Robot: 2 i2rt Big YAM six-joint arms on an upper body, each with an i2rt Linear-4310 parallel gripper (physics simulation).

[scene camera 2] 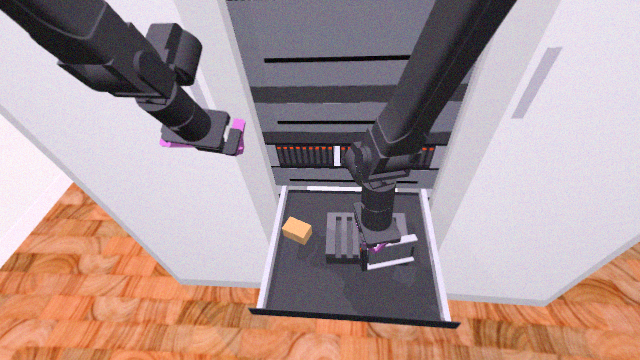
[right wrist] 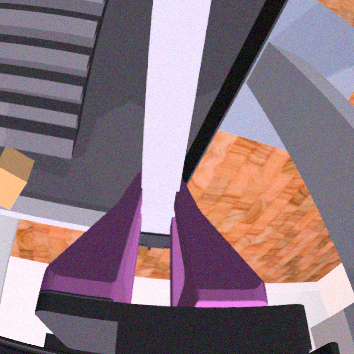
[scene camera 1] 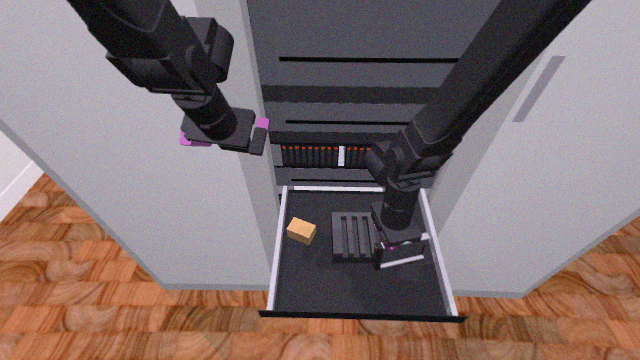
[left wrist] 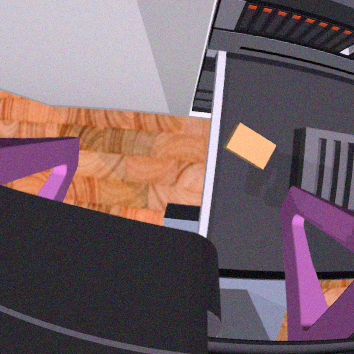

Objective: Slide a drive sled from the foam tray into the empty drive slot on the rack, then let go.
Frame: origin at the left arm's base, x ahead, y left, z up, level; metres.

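Where they show: left gripper, fingertip midpoint: (scene camera 2: 219, 147) (scene camera 1: 236, 146) (left wrist: 185, 174); right gripper, fingertip midpoint: (scene camera 2: 374, 249) (right wrist: 158, 182) (scene camera 1: 388, 248).
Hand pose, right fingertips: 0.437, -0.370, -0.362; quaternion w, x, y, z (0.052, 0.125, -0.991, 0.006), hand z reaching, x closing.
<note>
After its pixels a point has its place, as x, y, z.
The drive sled (scene camera 1: 404, 254) {0.442, -0.412, -0.398} (scene camera 2: 392, 254) {0.443, -0.411, -0.391} (right wrist: 175, 90) {0.452, -0.427, -0.344} has white rails and a black front end. My right gripper (scene camera 1: 392, 245) {0.437, -0.370, -0.362} (scene camera 2: 378, 246) {0.437, -0.370, -0.362} (right wrist: 158, 182) {0.437, -0.370, -0.362} is shut on it. It is held above the pulled-out drawer, over the right part of the grey slotted foam tray (scene camera 1: 337, 240) {0.527, -0.267, -0.491} (scene camera 2: 331, 242) {0.522, -0.270, -0.490} (left wrist: 312, 160) {0.565, -0.271, -0.491} (right wrist: 45, 142) {0.516, -0.271, -0.491}, its black front toward the picture's left in both scene views. The rack (scene camera 1: 320, 176) {0.727, -0.218, -0.460} (scene camera 2: 317, 176) {0.727, -0.217, -0.460} has a row of orange-tipped drives; a pale upright gap (scene camera 1: 341, 155) (scene camera 2: 337, 155) breaks it. My left gripper (scene camera 1: 226, 142) {0.543, -0.058, -0.171} (scene camera 2: 209, 145) {0.543, -0.058, -0.171} (left wrist: 185, 174) {0.543, -0.058, -0.171} is open and empty, left of the drawer.
A tan block (scene camera 1: 301, 230) {0.564, -0.168, -0.506} (scene camera 2: 297, 230) {0.564, -0.171, -0.506} (left wrist: 251, 146) {0.574, -0.167, -0.506} (right wrist: 11, 182) {0.561, -0.183, -0.506} lies in the drawer, left of the foam tray in the scene views. White rails (scene camera 1: 276, 255) {0.491, -0.106, -0.513} (scene camera 2: 272, 250) {0.503, -0.109, -0.514} (left wrist: 215, 140) {0.577, -0.109, -0.513} edge the drawer. Pale cabinet panels (scene camera 1: 125, 200) {0.708, 0.414, -0.573} (scene camera 2: 150, 200) {0.708, 0.368, -0.578} flank the rack.
</note>
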